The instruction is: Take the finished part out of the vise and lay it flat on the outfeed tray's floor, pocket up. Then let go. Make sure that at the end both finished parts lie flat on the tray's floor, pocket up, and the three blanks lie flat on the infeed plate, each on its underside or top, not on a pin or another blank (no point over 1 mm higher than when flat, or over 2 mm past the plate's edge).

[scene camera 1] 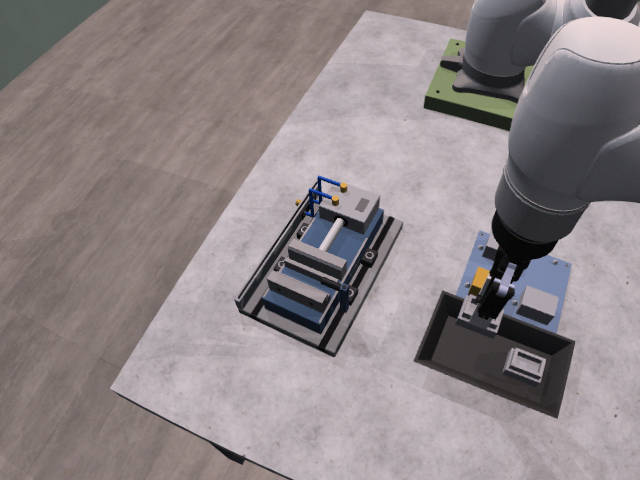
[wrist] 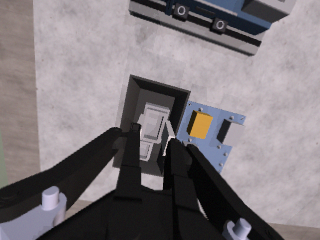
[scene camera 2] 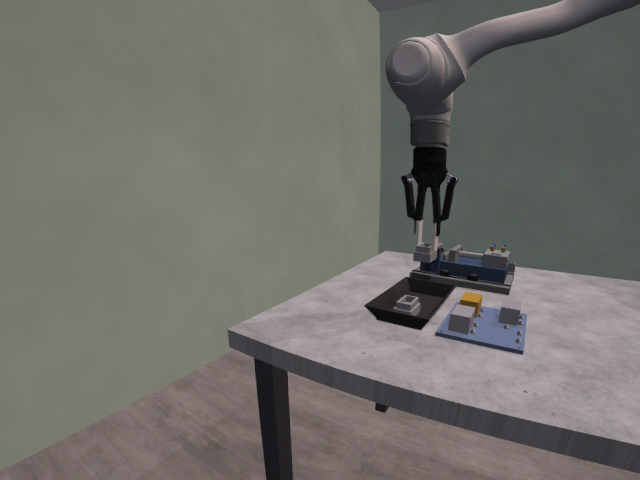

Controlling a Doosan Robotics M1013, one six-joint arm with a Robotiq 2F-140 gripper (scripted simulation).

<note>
In view: the gripper (scene camera 1: 481, 312) and a blue fixture plate (scene camera 1: 542, 274).
The gripper shows as well in the wrist view (wrist: 153, 125) and in scene camera 2 (scene camera 2: 425, 249). The blue fixture plate shows as well in the wrist view (wrist: 208, 146).
</note>
